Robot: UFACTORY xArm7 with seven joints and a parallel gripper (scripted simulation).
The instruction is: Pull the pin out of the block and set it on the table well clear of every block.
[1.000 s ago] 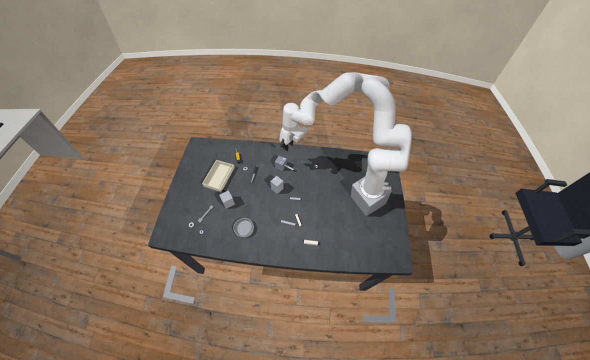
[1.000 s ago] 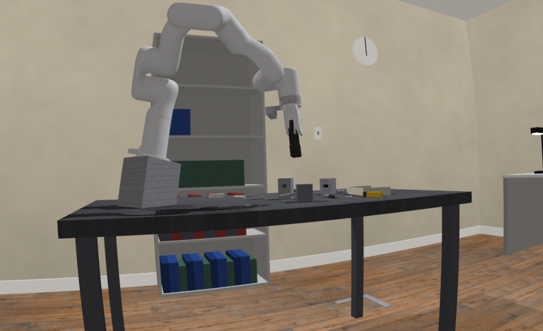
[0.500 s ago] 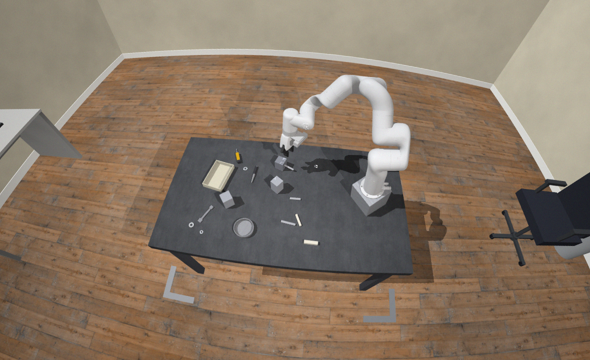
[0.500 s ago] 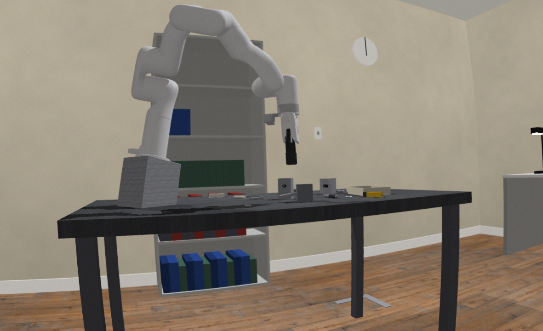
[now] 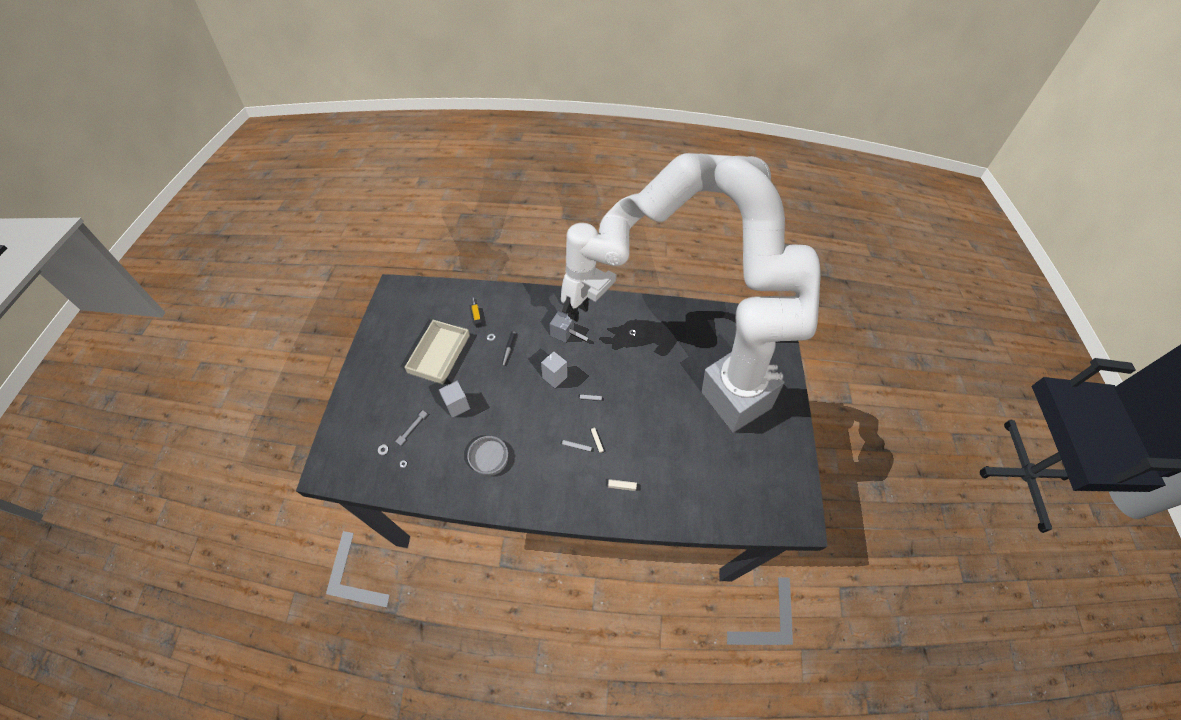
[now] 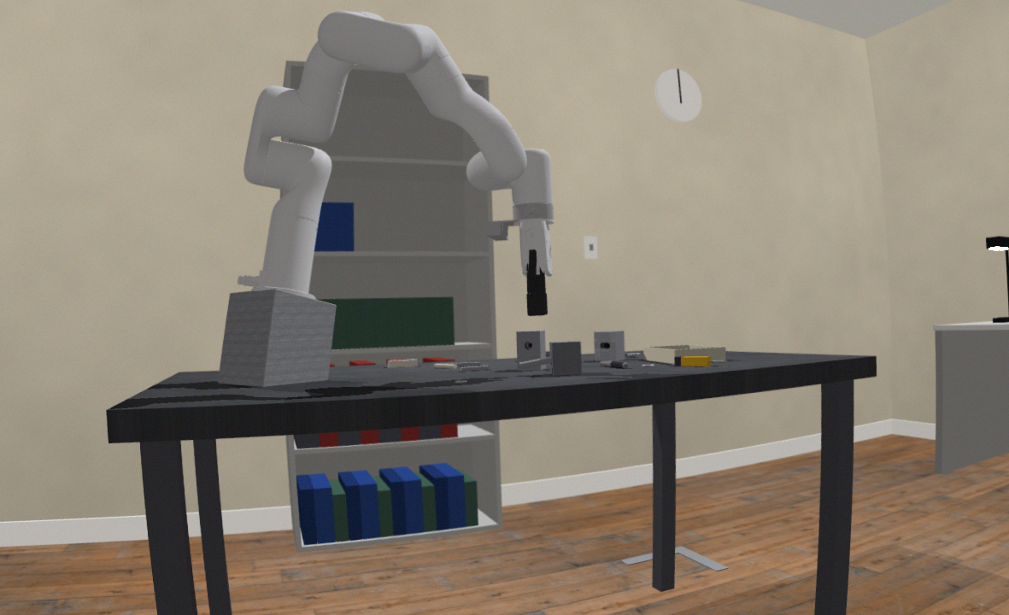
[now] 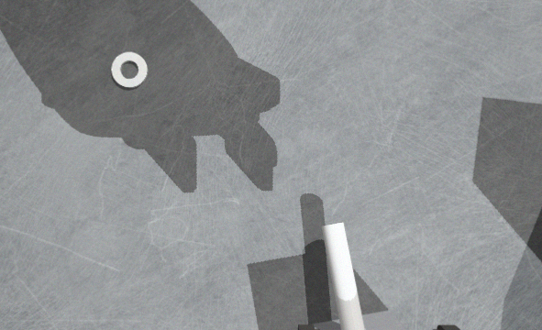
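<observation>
Right now my hand is 11 cm above the pale pin, 1 cm to the right of it and 1 cm short of it. The rest, counted from my hand: round dish (42 cm to the left, 17 cm ahead, 12 cm below); cream tray (40 cm ahead, 12 cm to the left, 12 cm below).
</observation>
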